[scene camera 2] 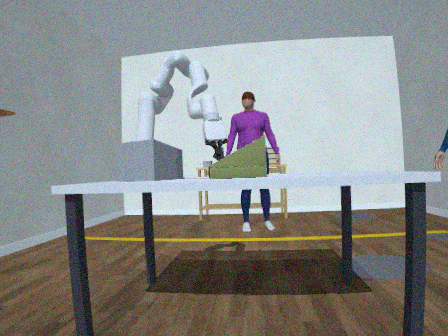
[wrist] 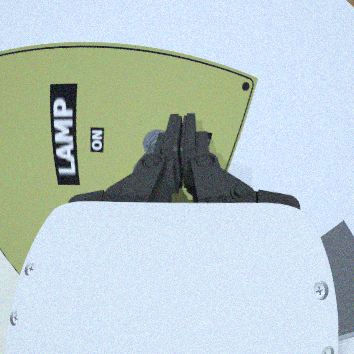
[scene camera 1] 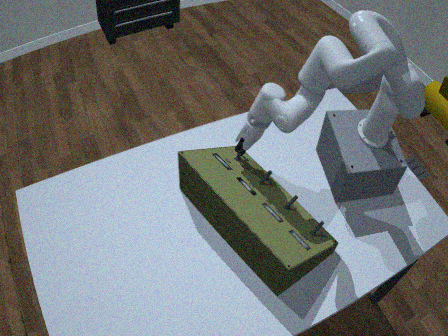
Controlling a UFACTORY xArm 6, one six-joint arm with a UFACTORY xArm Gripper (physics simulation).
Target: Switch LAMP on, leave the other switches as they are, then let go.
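Places are measured from the arm's base along level axes (x ahead, y left, z up), in metres.
Pixels of known places: gripper, fingertip midpoint: (scene camera 2: pixel 219 155) (wrist: pixel 184 132) (scene camera 1: pixel 239 152); arm's base, origin of the base link: (scene camera 2: pixel 144 146) (scene camera 1: pixel 372 133).
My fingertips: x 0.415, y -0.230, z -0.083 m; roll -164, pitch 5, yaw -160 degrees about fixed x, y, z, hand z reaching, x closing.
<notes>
Ahead of a thing's pixels: the offset from my fingertips to its middle. "*": to the spot under its first point.
The green sloped switch box @(0.079 m ahead, 0.202 m left, 0.038 m down) (scene camera 1: pixel 199 161) (scene camera 2: pixel 247 159) (wrist: pixel 125 75) stands on the white table. The LAMP label @(0.083 m ahead, 0.022 m left, 0.024 m up) (wrist: pixel 66 134) and its ON mark @(* 0.059 m ahead, 0.020 m left, 0.012 m up) (wrist: pixel 97 139) show in the wrist view. The grey LAMP lever @(0.014 m ahead, 0.017 m left, 0.017 m up) (scene camera 1: pixel 238 158) (wrist: pixel 152 141) is at the box's far end, partly hidden by the fingers; its exact tilt cannot be told. My gripper (scene camera 1: pixel 239 153) (scene camera 2: pixel 217 158) (wrist: pixel 184 132) is shut and empty, low over the panel. Its fingers are close beside the lever, on the side away from the ON mark. Contact cannot be told. The opposite mark is hidden behind the fingers.
Three other levers (scene camera 1: pixel 267 176) (scene camera 1: pixel 291 202) (scene camera 1: pixel 318 228) stand in a row along the box. The grey robot base block (scene camera 1: pixel 372 185) (scene camera 2: pixel 135 161) is on the same table (scene camera 1: pixel 110 240) (scene camera 2: pixel 300 181). A person in purple (scene camera 2: pixel 250 125) stands behind the table.
</notes>
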